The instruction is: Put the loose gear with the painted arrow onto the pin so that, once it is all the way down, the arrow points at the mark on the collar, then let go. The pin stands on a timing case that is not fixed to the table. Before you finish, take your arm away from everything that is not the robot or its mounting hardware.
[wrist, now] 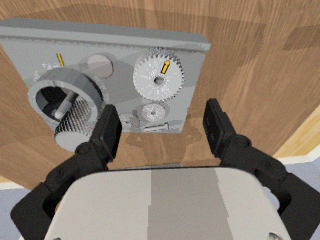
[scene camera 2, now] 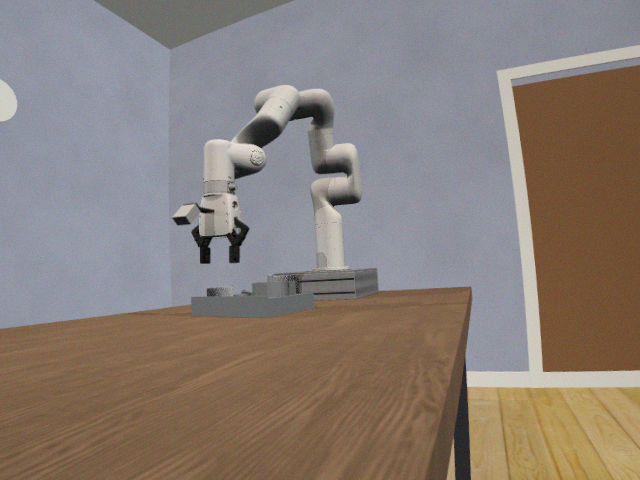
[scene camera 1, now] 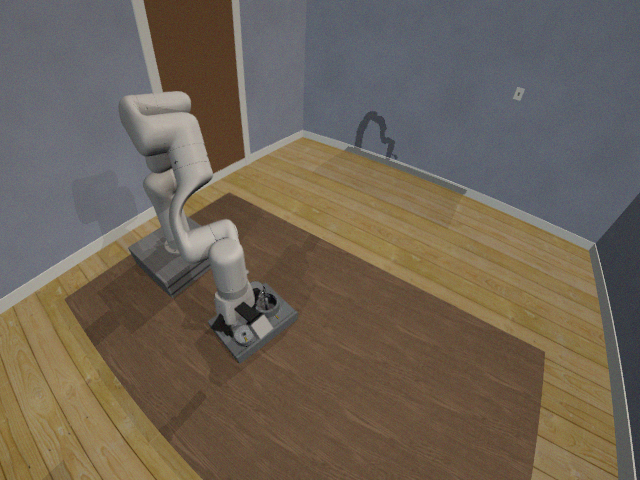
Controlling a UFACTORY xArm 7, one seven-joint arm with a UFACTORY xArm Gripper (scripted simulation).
Note:
The pictures show: the gripper, a gear and a grey timing case.
The gripper shows as well in the wrist view.

